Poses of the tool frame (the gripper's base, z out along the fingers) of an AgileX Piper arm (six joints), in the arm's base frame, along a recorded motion.
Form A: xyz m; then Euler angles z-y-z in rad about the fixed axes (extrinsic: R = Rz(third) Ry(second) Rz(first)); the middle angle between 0 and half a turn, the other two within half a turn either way.
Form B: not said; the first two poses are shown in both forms.
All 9 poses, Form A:
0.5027, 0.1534, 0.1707, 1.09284, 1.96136, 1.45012
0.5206, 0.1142, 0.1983, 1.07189, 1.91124, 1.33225
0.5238, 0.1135, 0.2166, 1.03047, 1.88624, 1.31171
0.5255, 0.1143, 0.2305, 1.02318, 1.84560, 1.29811
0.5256, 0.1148, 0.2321, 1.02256, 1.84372, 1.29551
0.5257, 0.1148, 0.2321, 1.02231, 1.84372, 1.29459
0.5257, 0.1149, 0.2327, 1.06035, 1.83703, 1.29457
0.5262, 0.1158, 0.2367, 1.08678, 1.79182, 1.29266
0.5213, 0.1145, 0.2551, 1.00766, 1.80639, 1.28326
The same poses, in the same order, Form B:
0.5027, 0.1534, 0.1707, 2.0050, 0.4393, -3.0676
0.5206, 0.1142, 0.1983, 1.9542, 0.4679, 3.0830
0.5238, 0.1135, 0.2166, 1.9344, 0.5110, 3.0665
0.5255, 0.1143, 0.2305, 1.8897, 0.5249, 3.0329
0.5256, 0.1148, 0.2321, 1.8877, 0.5258, 3.0295
0.5257, 0.1148, 0.2321, 1.8878, 0.5260, 3.0286
0.5257, 0.1149, 0.2327, 1.8737, 0.4908, 3.0116
0.5262, 0.1158, 0.2367, 1.8194, 0.4713, 2.9782
0.5213, 0.1145, 0.2551, 1.8474, 0.5458, 3.0004

